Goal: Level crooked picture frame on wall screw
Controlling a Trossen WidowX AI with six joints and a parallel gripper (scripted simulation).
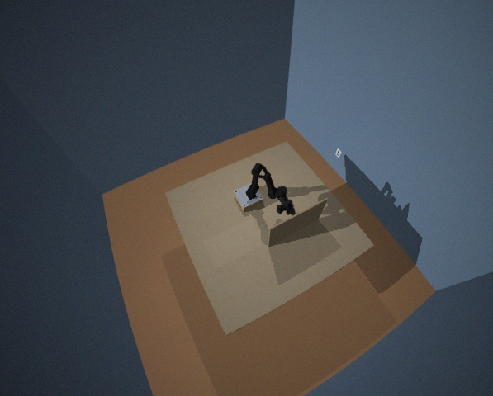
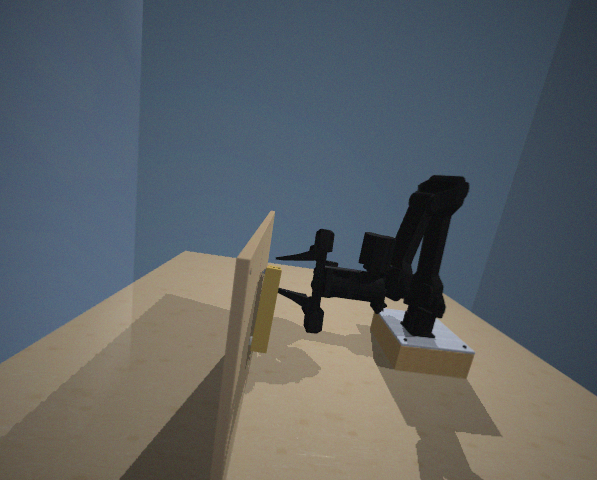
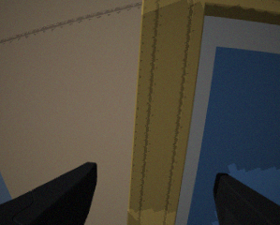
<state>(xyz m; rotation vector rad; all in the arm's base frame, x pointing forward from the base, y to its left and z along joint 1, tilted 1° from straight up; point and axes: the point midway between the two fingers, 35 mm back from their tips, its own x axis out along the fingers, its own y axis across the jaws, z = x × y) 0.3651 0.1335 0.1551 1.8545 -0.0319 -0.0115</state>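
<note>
Now: the picture frame 50 mm below my gripper tip, 10 mm to the left of it and 10 mm ahead of it. From my gripper tip the other things lie so: wooden wall panel: 70 mm below, 20 mm ahead.
</note>
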